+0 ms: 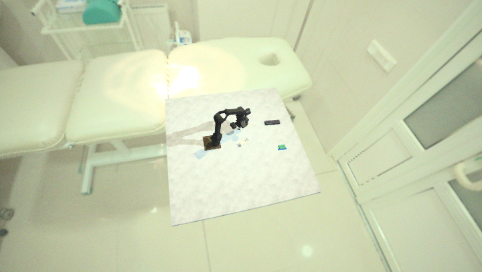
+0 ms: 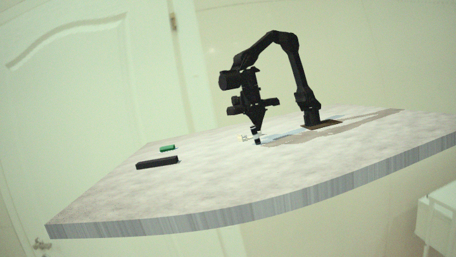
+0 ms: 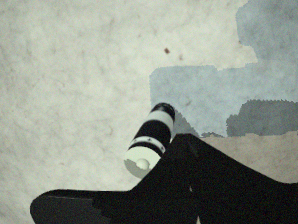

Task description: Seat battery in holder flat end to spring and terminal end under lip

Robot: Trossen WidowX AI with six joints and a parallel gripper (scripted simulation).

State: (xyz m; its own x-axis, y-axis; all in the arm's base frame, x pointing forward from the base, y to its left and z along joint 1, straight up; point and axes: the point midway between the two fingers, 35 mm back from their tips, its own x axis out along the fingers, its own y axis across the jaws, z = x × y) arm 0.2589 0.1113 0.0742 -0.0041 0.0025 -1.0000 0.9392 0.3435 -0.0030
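The battery lies 2 cm ahead of my gripper tip and 1 cm below it. Round my gripper tip: black bar: 37 cm ahead, 3 cm below, 1 cm to the left.
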